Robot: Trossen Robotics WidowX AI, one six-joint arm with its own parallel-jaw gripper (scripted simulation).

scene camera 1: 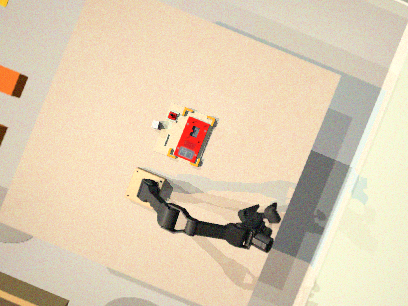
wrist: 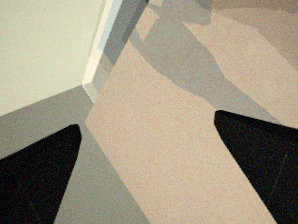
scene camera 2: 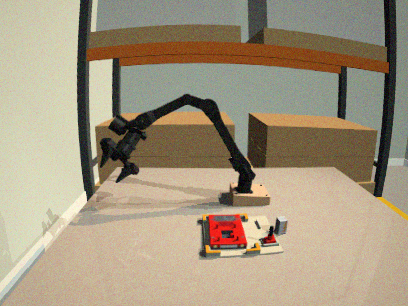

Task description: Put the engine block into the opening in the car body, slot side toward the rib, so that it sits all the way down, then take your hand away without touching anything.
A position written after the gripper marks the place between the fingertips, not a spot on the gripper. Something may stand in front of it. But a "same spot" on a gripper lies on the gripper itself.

Scene:
gripper: scene camera 1; wrist 148, 123; scene camera 2
same spot on gripper: [scene camera 1: 250, 214] = [scene camera 2: 128, 153]

